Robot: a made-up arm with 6 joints. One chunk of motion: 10 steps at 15 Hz.
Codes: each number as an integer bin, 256 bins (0 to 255) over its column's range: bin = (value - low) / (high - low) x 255, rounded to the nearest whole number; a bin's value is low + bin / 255 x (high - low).
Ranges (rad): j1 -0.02..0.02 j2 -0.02..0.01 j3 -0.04..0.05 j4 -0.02..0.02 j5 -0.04..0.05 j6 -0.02..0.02
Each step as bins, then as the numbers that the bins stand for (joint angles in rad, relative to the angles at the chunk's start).
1 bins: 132 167 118 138 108 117
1 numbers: 0.0007 -0.0004 0.0016 0.0016 -0.0019 -0.0016
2 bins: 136 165 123 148 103 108
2 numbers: 0.0013 -0.0006 0.0034 0.0032 -0.0036 -0.0031
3 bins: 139 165 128 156 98 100
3 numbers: 0.0018 -0.0006 0.0052 0.0045 -0.0054 -0.0043
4 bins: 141 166 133 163 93 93
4 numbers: 0.0021 -0.0005 0.0069 0.0056 -0.0072 -0.0054
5 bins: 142 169 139 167 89 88
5 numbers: 0.0023 -0.0001 0.0091 0.0062 -0.0086 -0.0062
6 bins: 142 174 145 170 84 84
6 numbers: 0.0023 0.0005 0.0112 0.0067 -0.0104 -0.0068
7 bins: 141 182 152 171 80 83
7 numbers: 0.0021 0.0014 0.0136 0.0068 -0.0118 -0.0070
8 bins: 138 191 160 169 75 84
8 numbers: 0.0016 0.0025 0.0165 0.0065 -0.0135 -0.0068
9 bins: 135 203 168 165 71 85
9 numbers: 0.0012 0.0039 0.0193 0.0059 -0.0149 -0.0067
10 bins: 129 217 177 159 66 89
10 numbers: 0.0002 0.0055 0.0225 0.0049 -0.0167 -0.0060
